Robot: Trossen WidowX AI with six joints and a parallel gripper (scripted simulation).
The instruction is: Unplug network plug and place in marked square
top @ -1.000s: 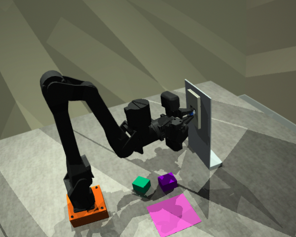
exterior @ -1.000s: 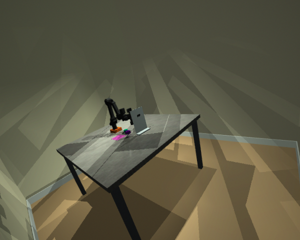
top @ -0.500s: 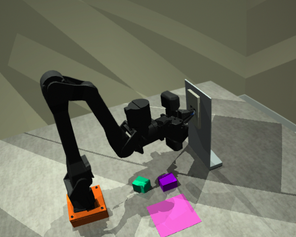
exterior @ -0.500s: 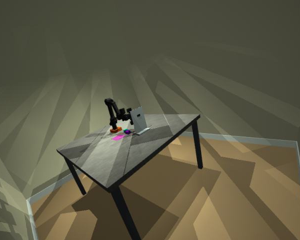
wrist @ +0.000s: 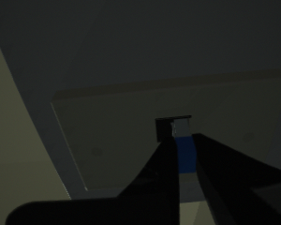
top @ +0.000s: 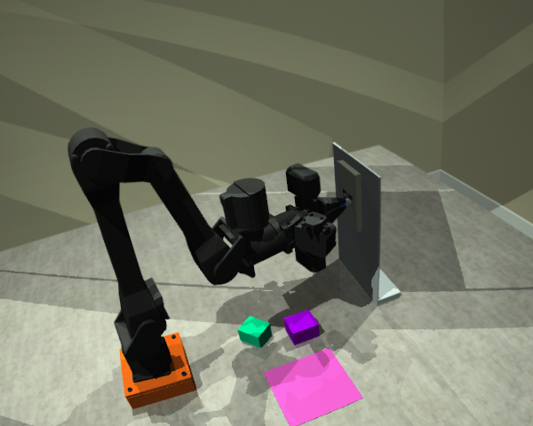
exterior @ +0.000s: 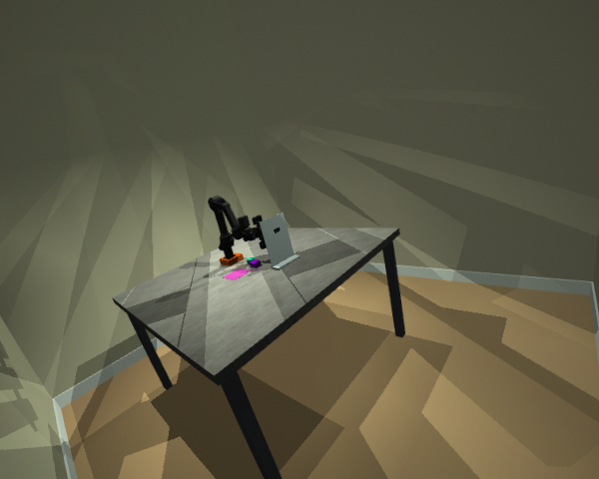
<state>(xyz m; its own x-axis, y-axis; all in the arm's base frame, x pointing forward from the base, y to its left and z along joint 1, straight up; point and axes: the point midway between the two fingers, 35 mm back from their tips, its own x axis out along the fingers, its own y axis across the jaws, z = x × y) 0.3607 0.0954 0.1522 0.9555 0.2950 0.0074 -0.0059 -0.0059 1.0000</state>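
Right now the marked square is 21 cm to the right of my gripper tip, 19 cm below it and 15 cm behind it. From my gripper tip the other things lie so: network plug (1 cm ahead); purple block (17 cm below, 13 cm behind, 9 cm to the right); upright panel (7 cm below, 3 cm ahead, 1 cm to the left).
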